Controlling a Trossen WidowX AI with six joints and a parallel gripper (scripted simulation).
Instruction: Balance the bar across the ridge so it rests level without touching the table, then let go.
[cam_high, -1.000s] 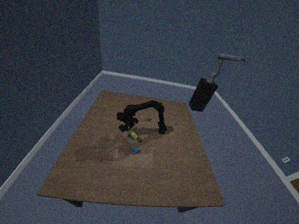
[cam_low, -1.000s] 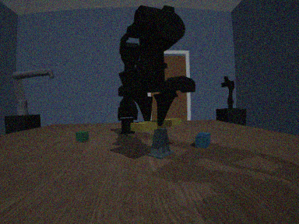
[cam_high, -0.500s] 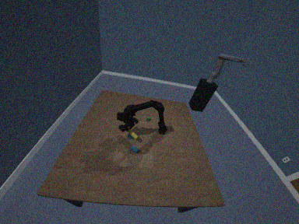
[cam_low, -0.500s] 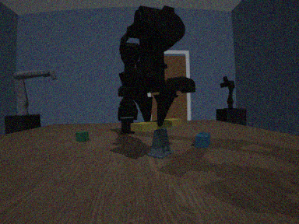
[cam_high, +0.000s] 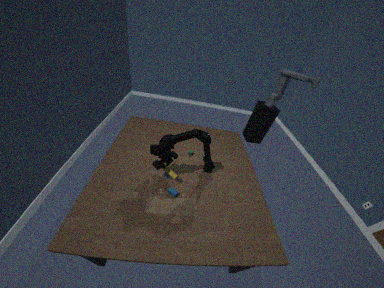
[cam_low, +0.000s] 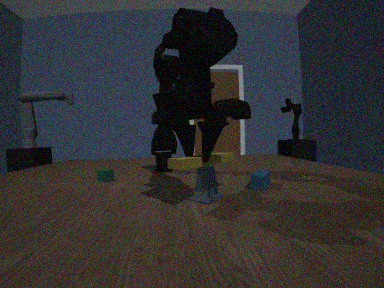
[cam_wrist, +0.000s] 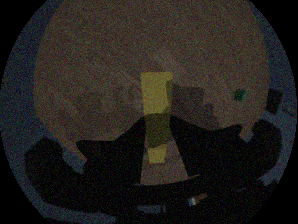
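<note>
My gripper tip is now 2 cm past the yellow bar and 2 cm to the right of it. Round my gripper tip: blue cube: 8 cm behind, 16 cm to the left, 6 cm below; dark green block: 20 cm behind, 26 cm to the right, 6 cm below.
</note>
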